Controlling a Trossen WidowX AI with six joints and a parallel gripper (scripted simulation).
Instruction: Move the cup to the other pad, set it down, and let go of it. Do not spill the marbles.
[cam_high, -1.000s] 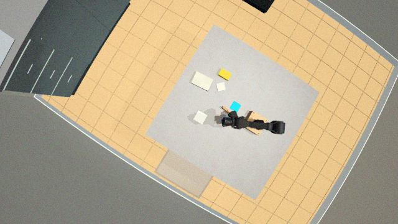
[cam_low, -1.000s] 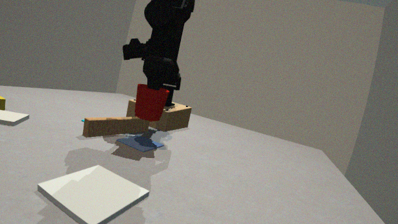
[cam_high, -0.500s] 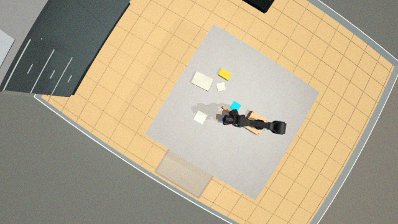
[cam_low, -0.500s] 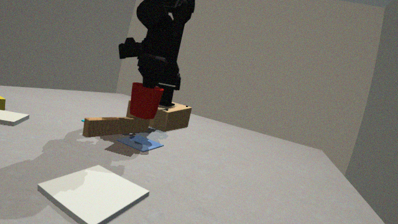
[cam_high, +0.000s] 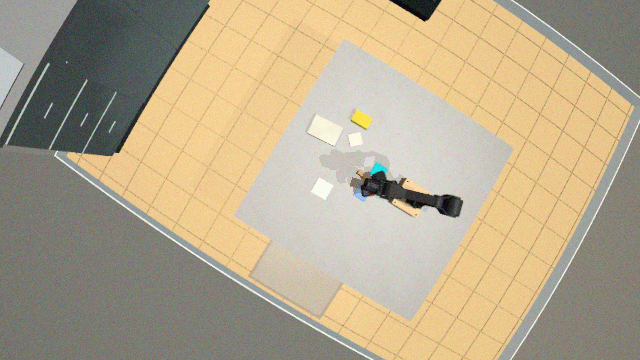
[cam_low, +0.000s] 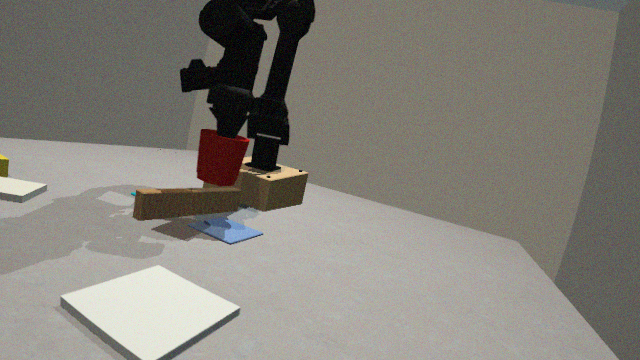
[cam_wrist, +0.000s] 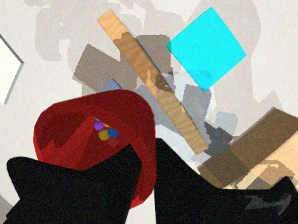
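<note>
Right now the cyan pad is 11 cm to the right of my gripper tip and 11 cm below it. The rest, counted from my gripper tip: red cup (3 cm ahead, 2 cm to the left); blue pad (11 cm below, 5 cm to the left, 3 cm ahead); wooden bar (9 cm below, 3 cm to the right, 1 cm ahead).
</note>
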